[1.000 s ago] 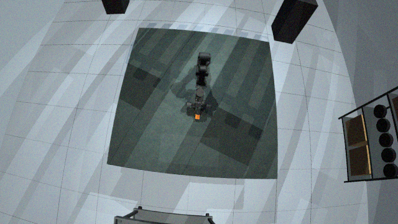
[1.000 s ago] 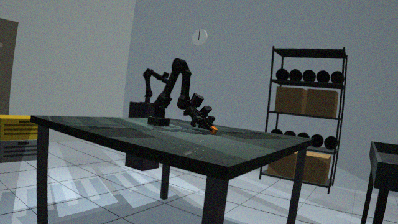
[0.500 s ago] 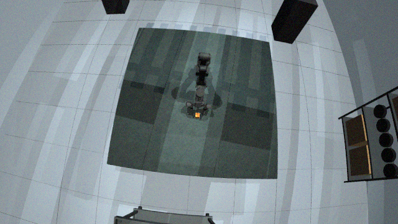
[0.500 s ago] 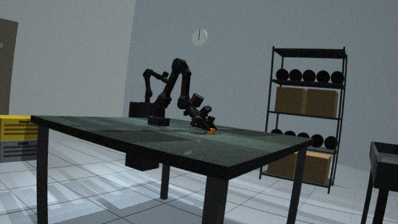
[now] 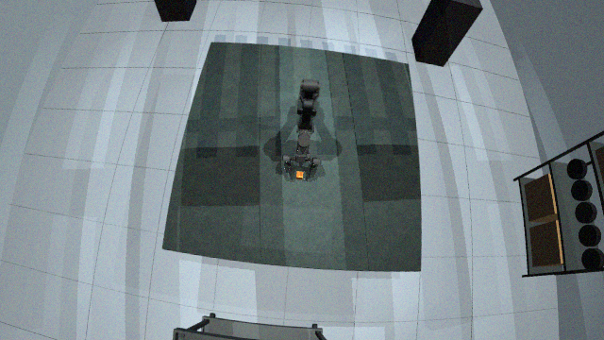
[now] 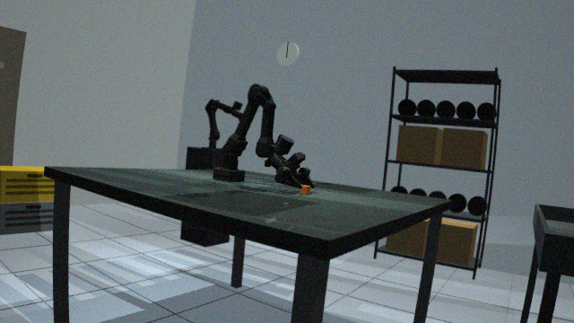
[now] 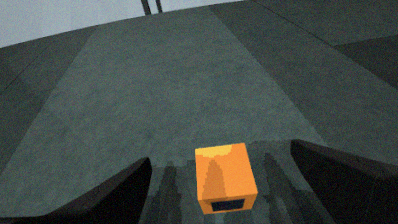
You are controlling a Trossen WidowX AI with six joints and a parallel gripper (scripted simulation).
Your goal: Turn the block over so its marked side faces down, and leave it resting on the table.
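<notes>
Right now the block is 20 mm behind my gripper tip and 10 mm below it.
</notes>
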